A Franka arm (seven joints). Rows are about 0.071 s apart.
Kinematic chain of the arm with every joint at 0, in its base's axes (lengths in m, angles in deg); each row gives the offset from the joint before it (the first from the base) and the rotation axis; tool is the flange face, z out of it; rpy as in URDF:
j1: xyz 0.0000 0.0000 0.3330 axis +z
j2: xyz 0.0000 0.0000 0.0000 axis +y
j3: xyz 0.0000 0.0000 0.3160 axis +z
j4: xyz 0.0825 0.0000 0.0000 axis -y
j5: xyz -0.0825 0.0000 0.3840 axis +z
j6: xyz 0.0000 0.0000 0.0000 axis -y
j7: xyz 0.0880 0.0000 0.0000 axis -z
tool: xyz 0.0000 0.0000 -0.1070 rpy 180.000 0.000 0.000
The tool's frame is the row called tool.
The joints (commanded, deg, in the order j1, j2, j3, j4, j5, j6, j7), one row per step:
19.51 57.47 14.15 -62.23 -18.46 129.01 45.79
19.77 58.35 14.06 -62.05 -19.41 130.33 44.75
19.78 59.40 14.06 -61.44 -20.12 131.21 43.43
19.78 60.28 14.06 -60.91 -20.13 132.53 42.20
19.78 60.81 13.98 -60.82 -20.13 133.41 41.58
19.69 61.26 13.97 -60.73 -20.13 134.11 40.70
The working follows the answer.
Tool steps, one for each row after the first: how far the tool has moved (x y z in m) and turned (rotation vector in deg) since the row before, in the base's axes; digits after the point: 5 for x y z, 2 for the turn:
-0.00031 0.00297 -0.00822 -0.41 -0.93 1.75
0.00166 0.00019 -0.00770 -0.35 -0.65 1.60
0.00192 0.00081 -0.00523 0.44 -0.76 1.21
0.00057 -0.00009 -0.00501 0.18 -0.34 0.62
0.00082 -0.00080 -0.00413 0.09 -0.28 0.80

Tool pose at each row, in the base's axes (x y z in m, rotation vector in deg; rounded; the steps above come from the unrounded poses):
0.69856 0.37235 0.23606 -174.89 14.26 -16.78
0.69825 0.37532 0.22784 -175.12 11.49 -18.17
0.69990 0.37552 0.22014 -175.31 8.97 -19.14
0.70182 0.37633 0.21490 -174.67 7.12 -20.14
0.70239 0.37624 0.20989 -174.39 6.18 -20.59
0.70321 0.37545 0.20576 -174.19 4.95 -20.94

